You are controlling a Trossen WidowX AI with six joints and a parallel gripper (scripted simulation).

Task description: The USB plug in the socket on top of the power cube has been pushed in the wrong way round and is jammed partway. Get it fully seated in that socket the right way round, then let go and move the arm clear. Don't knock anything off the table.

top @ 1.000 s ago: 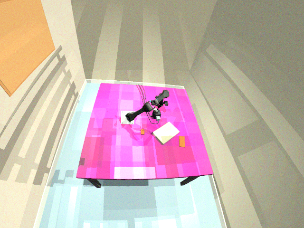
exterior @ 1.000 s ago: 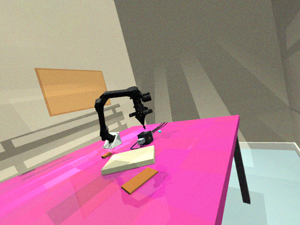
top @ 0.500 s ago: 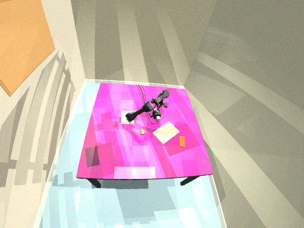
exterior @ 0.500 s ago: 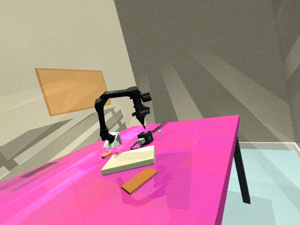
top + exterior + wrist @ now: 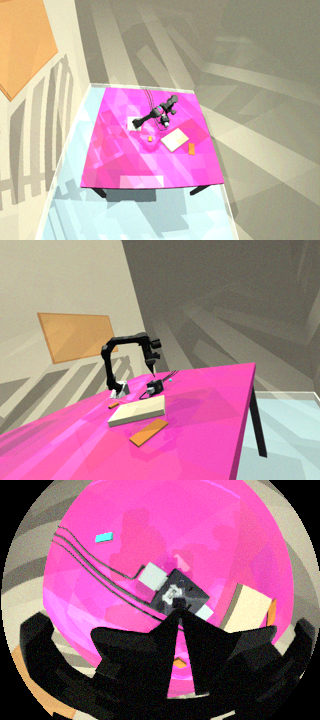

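Right now my gripper tip is 2 cm above the usb plug. The rest, counted from my gripper tip: white slab: 7 cm ahead, 25 cm to the right, 12 cm below; small cyan piece: 3 cm behind, 23 cm to the left, 13 cm below; small orange block: 19 cm behind, 23 cm to the right, 13 cm below.
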